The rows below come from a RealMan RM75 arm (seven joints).
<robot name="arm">
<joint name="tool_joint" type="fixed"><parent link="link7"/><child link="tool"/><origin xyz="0 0 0"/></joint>
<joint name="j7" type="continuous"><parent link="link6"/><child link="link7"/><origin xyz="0 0 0.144"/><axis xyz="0 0 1"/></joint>
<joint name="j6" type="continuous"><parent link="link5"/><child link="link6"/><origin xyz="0 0 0"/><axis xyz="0 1 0"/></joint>
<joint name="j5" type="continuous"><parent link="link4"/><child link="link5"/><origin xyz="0 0 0.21"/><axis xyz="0 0 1"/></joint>
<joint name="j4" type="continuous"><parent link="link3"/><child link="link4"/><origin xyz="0 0 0"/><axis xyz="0 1 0"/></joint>
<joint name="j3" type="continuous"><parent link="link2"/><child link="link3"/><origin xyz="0 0 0.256"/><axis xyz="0 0 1"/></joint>
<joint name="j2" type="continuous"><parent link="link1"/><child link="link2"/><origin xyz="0 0 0"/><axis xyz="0 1 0"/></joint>
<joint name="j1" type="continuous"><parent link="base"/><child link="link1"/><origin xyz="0 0 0.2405"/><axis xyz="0 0 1"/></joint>
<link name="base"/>
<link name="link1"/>
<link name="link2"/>
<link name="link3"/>
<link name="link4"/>
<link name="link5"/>
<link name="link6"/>
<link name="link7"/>
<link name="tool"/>
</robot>
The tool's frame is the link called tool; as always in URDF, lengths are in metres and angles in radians. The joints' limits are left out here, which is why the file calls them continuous.
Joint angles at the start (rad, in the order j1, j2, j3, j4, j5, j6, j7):
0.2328 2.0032 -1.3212 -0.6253 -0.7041 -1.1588 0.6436
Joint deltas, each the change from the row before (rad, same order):
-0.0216 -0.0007 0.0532 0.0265 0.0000 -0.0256 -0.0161
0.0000 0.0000 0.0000 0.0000 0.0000 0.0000 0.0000
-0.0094 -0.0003 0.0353 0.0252 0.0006 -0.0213 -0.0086
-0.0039 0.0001 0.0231 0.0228 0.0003 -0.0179 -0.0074
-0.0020 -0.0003 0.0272 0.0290 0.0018 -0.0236 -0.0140
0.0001 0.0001 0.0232 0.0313 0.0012 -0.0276 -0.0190
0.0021 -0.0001 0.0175 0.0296 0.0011 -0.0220 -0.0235
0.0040 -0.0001 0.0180 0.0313 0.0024 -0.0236 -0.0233
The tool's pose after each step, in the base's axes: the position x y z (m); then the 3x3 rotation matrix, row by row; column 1 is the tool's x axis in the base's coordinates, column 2 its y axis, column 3 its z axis. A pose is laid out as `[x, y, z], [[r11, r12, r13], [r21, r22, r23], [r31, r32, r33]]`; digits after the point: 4 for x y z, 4 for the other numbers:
[0.3130, 0.3208, 0.0543], [[0.7499, -0.5186, -0.4107], [0.1556, -0.4651, 0.8714], [-0.6430, -0.7174, -0.2681]]
[0.3130, 0.3208, 0.0543], [[0.7499, -0.5186, -0.4107], [0.1556, -0.4651, 0.8714], [-0.6430, -0.7174, -0.2681]]
[0.3222, 0.3149, 0.0591], [[0.7466, -0.5368, -0.3930], [0.1535, -0.4357, 0.8869], [-0.6473, -0.7225, -0.2429]]
[0.3280, 0.3106, 0.0611], [[0.7433, -0.5489, -0.3824], [0.1518, -0.4183, 0.8955], [-0.6515, -0.7237, -0.2276]]
[0.3340, 0.3059, 0.0634], [[0.7405, -0.5591, -0.3729], [0.1548, -0.3980, 0.9042], [-0.6540, -0.7273, -0.2082]]
[0.3386, 0.3012, 0.0643], [[0.7389, -0.5641, -0.3687], [0.1612, -0.3833, 0.9095], [-0.6543, -0.7314, -0.1922]]
[0.3423, 0.2974, 0.0641], [[0.7415, -0.5634, -0.3642], [0.1668, -0.3710, 0.9135], [-0.6498, -0.7382, -0.1812]]
[0.3454, 0.2940, 0.0639], [[0.7426, -0.5638, -0.3615], [0.1741, -0.3587, 0.9171], [-0.6467, -0.7440, -0.1682]]

